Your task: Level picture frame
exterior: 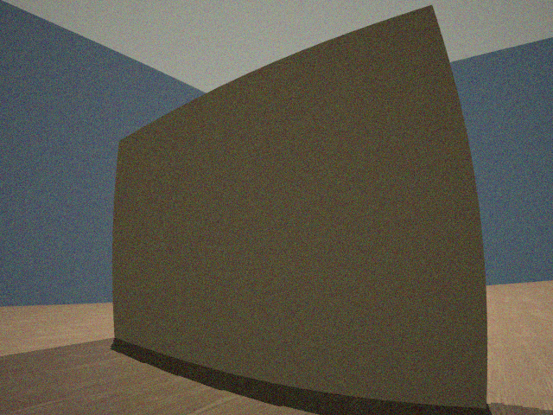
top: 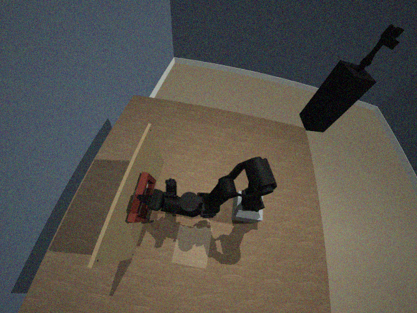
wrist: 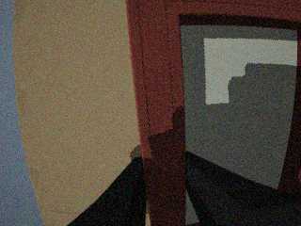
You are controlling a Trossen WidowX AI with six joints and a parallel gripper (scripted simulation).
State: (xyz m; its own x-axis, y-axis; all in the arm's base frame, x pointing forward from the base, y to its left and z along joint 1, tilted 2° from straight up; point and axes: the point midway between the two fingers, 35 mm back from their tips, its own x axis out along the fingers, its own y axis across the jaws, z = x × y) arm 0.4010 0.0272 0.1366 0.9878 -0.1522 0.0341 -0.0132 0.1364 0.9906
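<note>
The red picture frame is 10 mm ahead of my gripper tip, 10 mm to the right of it and 50 mm below it. Round my gripper tip: wall panel (20 mm ahead, 20 mm to the right, 60 mm below).
</note>
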